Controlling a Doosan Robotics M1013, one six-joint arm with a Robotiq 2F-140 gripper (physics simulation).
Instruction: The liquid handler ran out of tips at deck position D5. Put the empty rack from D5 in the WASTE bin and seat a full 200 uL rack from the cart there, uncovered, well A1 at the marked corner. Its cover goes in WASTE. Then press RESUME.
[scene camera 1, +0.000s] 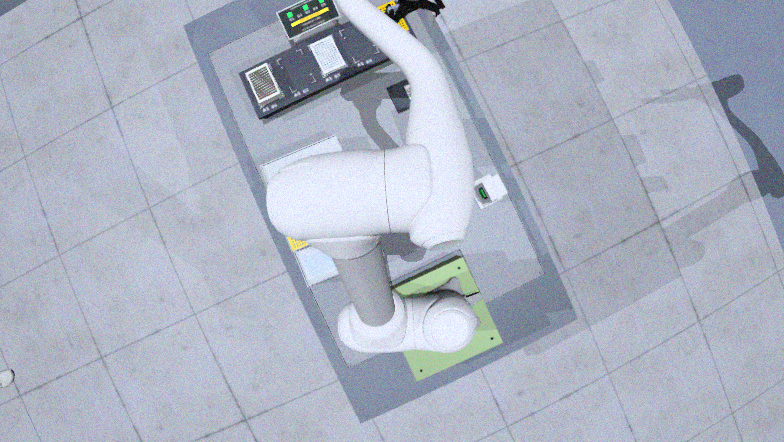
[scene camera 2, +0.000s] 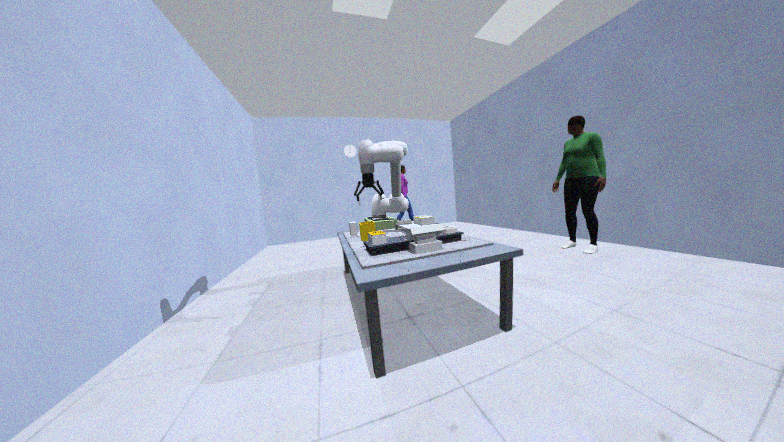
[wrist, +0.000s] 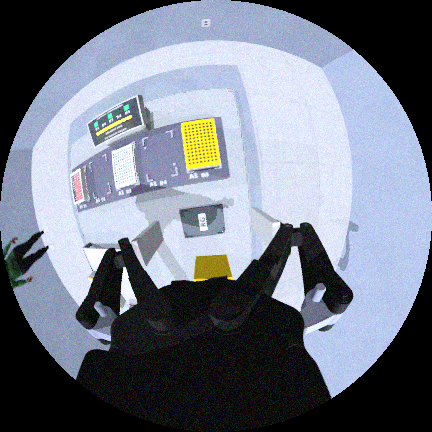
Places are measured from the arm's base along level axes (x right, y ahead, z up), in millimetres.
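Pixels of known places: gripper, fingertip midpoint: (scene camera 1: 410, 32) (scene camera 2: 370, 205) (wrist: 205, 224); arm's base, origin of the base link: (scene camera 2: 379, 219).
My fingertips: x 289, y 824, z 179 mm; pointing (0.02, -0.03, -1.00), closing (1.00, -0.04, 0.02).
Observation:
For each thing: its top centre in the pictures, then the offset to it from my fingertips. "pt": a spot on its surface instead. Level surfaces: height alone.
- yellow rack, middle of its top: (wrist: 199, 141) (scene camera 1: 390, 19) (scene camera 2: 376, 232) dx +13, dy +149, dz -162 mm
- deck, its level: dz -222 mm
- yellow WASTE bin, middle of its top: (wrist: 213, 294) (scene camera 2: 366, 222) dx -34, dy -304, dz -143 mm
- yellow rack corner, surface spot: (scene camera 1: 297, 243) pt dx -611, dy -397, dz -147 mm
- green button, surface spot: (scene camera 1: 482, 192) pt dx +9, dy -529, dz -183 mm
- white rack, middle of its top: (wrist: 122, 165) (scene camera 1: 327, 54) dx -235, dy +157, dz -208 mm
- status screen, surface spot: (wrist: 116, 121) pt dx -212, dy +290, dz -157 mm
- dark labelled plate, middle of its top: (wrist: 202, 222) (scene camera 1: 410, 91) dx -26, dy -85, dz -264 mm
My gripper (scene camera 1: 415, 8) (scene camera 2: 369, 197) (wrist: 205, 224) is open and empty, high above the table. In the wrist view the yellow rack (wrist: 201, 144) with dark holes sits at D5, the right end of the deck (wrist: 161, 159), ahead of the fingers. In scene camera 1 part of this rack (scene camera 1: 403, 23) shows beside the arm. The yellow WASTE bin (scene camera 2: 367, 231) (wrist: 212, 267) is partly hidden by the gripper body in the wrist view; the arm hides it in scene camera 1. The cart (scene camera 1: 300, 152) is mostly under the arm; a yellow rack corner (scene camera 1: 297, 243) shows there. A green button (scene camera 1: 482, 192) is on a white box.
A white rack (scene camera 1: 327, 54) (wrist: 124, 166) is mid-deck; another rack (scene camera 1: 263, 83) (wrist: 78, 186) is at the far end. The status screen (scene camera 1: 308, 20) (wrist: 116, 121) stands behind the deck. A dark labelled plate (scene camera 1: 399, 96) (wrist: 189, 222) lies between deck and bin. A person in green (scene camera 2: 583, 156) stands right.

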